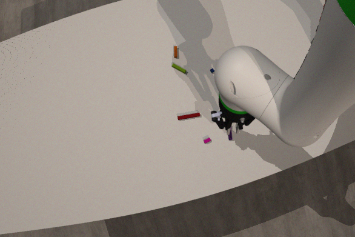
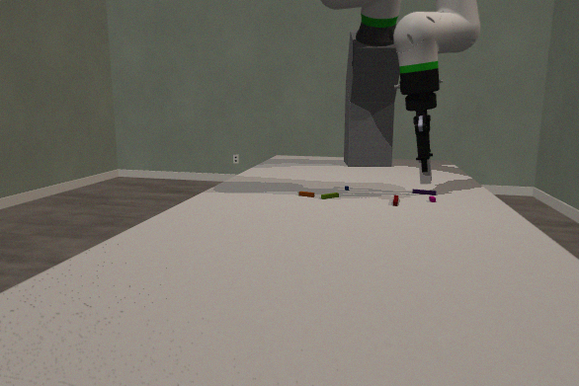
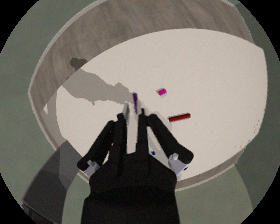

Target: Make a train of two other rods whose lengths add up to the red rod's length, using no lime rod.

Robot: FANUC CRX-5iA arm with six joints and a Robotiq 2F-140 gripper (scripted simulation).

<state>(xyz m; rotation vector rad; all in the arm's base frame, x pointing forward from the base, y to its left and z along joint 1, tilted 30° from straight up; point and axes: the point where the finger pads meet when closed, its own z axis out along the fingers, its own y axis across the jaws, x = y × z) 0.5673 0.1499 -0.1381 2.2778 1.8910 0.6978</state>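
Right now the purple rod is 60 mm below my hand. Also, from my hand: blue rod (210 mm to the right, 60 mm below, 10 mm behind); magenta rod (80 mm ahead, 60 mm below, 10 mm to the left); red rod (110 mm ahead, 80 mm to the right, 60 mm below).
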